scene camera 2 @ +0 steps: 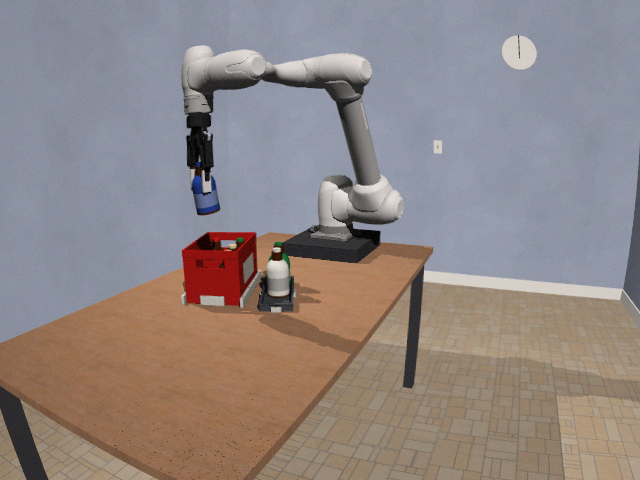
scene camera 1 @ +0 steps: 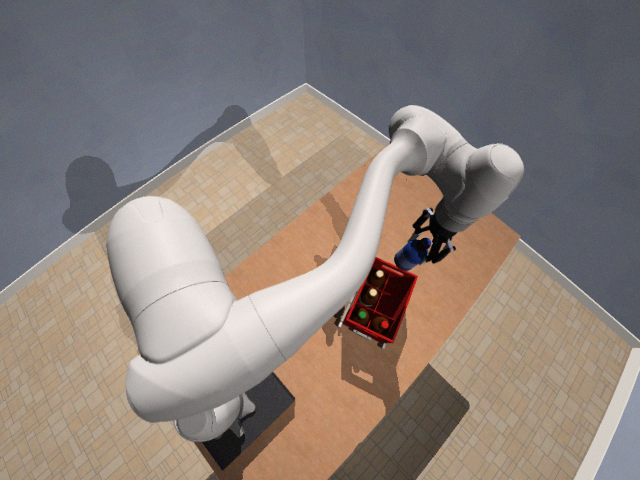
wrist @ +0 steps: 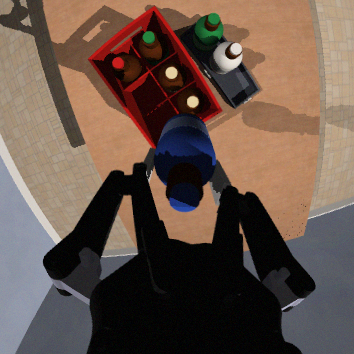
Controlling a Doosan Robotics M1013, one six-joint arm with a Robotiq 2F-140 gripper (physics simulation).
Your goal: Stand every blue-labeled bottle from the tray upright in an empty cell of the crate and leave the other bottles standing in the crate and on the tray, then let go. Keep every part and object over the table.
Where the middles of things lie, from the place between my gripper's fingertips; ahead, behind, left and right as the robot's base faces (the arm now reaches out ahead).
Labels:
I see my gripper 1 cm below the blue-labeled bottle (scene camera 2: 206, 203) and 1 cm past it. The rest, counted from my hand: green-capped bottle (wrist: 152, 45): 27 cm below, 23 cm behind, 4 cm to the right; then white bottle (scene camera 2: 277, 270): 28 cm below, 18 cm behind, 15 cm to the left.

